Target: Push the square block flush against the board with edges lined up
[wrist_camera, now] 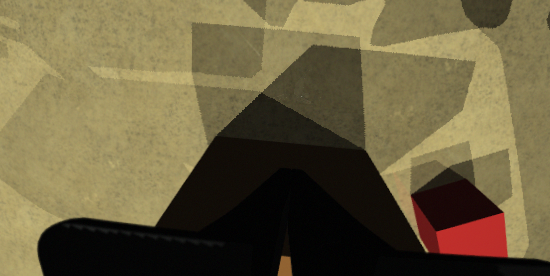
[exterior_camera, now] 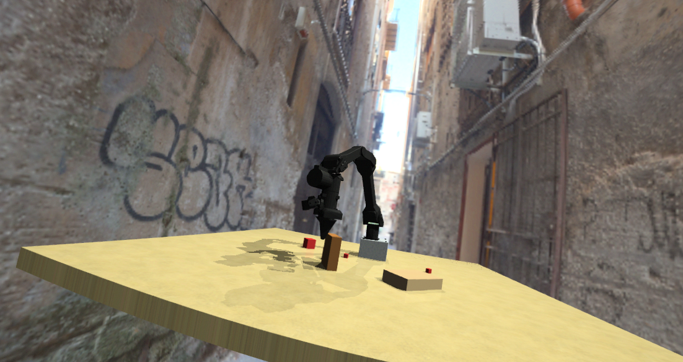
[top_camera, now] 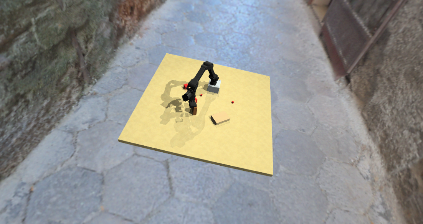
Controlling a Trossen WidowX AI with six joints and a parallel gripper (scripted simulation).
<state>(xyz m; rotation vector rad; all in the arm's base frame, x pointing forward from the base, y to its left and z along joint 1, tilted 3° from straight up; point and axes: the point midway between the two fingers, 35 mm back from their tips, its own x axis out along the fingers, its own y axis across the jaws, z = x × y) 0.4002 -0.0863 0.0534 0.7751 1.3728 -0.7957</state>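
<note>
Right now the square block is 30 mm to the left of my gripper tip, 30 mm below it and 20 mm behind it. The rest, counted from my gripper tip: pale tan board: 290 mm to the left, 70 mm below, 40 mm behind.
</note>
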